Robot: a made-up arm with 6 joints. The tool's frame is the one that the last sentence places. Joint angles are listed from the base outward.
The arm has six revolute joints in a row. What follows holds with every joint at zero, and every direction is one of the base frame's. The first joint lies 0.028 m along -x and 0.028 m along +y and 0.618 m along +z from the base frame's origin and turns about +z. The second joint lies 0.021 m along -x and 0.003 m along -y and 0.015 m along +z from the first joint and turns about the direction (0, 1, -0.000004). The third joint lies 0.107 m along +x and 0.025 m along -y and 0.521 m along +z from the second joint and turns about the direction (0, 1, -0.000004). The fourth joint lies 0.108 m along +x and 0.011 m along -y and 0.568 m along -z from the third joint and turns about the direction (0, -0.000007, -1). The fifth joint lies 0.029 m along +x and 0.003 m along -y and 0.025 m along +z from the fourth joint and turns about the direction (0, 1, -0.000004). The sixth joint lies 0.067 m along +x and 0.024 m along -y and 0.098 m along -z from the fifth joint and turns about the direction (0, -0.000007, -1). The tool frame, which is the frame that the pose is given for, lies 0.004 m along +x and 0.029 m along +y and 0.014 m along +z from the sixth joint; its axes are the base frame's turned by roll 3.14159, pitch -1.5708 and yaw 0 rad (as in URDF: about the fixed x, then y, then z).
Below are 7 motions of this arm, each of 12 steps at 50 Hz.
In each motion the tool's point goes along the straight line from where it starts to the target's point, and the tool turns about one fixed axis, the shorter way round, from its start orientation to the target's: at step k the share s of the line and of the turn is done. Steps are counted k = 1, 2, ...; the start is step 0. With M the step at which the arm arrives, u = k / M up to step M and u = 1 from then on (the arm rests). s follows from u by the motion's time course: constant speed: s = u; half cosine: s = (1 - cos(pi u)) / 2; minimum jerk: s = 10 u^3 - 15 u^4 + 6 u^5.
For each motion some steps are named. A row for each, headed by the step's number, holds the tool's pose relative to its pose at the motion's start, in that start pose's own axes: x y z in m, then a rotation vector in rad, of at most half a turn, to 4 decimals.
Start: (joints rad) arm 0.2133 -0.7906 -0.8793 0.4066 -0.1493 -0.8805
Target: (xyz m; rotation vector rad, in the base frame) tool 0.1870 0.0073 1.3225 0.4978 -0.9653 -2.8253
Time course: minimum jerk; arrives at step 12
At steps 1, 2, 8, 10, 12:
1: 0.0004 0.0000 0.0001 0.0011 0.0003 0.0002
2: 0.0026 0.0000 0.0007 0.0074 0.0024 0.0013
8: 0.0587 0.0002 0.0155 0.1642 0.0531 0.0281
10: 0.0717 0.0003 0.0189 0.2004 0.0648 0.0343
12: 0.0743 0.0003 0.0196 0.2078 0.0672 0.0356

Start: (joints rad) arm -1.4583 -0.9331 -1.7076 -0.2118 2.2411 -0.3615
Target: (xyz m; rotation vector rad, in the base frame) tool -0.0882 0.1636 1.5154 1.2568 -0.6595 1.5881
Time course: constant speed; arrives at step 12
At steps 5, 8, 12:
5: -0.0014 -0.0033 0.0029 0.0385 0.0016 0.0530
8: -0.0023 -0.0052 0.0047 0.0616 0.0026 0.0848
12: -0.0035 -0.0078 0.0071 0.0924 0.0039 0.1272

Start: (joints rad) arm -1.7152 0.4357 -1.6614 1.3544 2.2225 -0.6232
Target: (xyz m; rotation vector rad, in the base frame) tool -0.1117 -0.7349 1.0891 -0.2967 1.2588 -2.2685
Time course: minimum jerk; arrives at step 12
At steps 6, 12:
6: -0.0216 -0.0648 -0.0113 0.1764 -0.0142 0.0144
12: -0.0432 -0.1296 -0.0225 0.3528 -0.0285 0.0288

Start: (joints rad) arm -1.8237 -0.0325 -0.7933 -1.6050 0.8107 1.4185
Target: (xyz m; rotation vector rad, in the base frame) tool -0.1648 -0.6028 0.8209 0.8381 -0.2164 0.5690
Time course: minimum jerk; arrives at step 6
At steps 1, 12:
1: 0.0012 -0.0001 0.0004 0.0015 0.0029 0.0001
12: 0.0341 -0.0041 0.0116 0.0416 0.0822 0.0039

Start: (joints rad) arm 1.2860 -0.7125 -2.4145 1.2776 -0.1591 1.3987
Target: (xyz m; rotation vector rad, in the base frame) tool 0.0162 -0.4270 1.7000 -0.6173 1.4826 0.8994
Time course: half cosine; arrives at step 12
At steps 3, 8, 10, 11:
3: 0.0014 -0.0012 -0.0043 -0.0224 -0.0076 0.0038
8: 0.0073 -0.0059 -0.0222 -0.1149 -0.0387 0.0192
10: 0.0091 -0.0074 -0.0277 -0.1429 -0.0482 0.0239
11: 0.0096 -0.0078 -0.0291 -0.1506 -0.0508 0.0252

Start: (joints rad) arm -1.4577 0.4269 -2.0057 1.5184 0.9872 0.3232
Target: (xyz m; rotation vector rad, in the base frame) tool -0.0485 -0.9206 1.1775 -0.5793 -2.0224 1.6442
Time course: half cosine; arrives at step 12
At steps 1, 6, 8, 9, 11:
1: 0.0013 -0.0002 0.0007 0.0017 0.0029 -0.0002
6: 0.0376 -0.0054 0.0199 0.0506 0.0853 -0.0067
8: 0.0564 -0.0080 0.0299 0.0759 0.1280 -0.0100
9: 0.0641 -0.0091 0.0340 0.0864 0.1457 -0.0114
11: 0.0739 -0.0105 0.0392 0.0995 0.1678 -0.0132

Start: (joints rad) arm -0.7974 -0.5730 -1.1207 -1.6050 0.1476 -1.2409
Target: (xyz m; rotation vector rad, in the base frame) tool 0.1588 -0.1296 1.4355 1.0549 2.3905 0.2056
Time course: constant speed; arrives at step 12
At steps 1, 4, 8, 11, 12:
1: 0.0116 0.0019 -0.0107 -0.0056 -0.0209 -0.0107
4: 0.0466 0.0076 -0.0427 -0.0224 -0.0836 -0.0427
8: 0.0931 0.0151 -0.0855 -0.0448 -0.1671 -0.0855
11: 0.1280 0.0208 -0.1175 -0.0615 -0.2298 -0.1175
12: 0.1397 0.0227 -0.1282 -0.0671 -0.2507 -0.1282

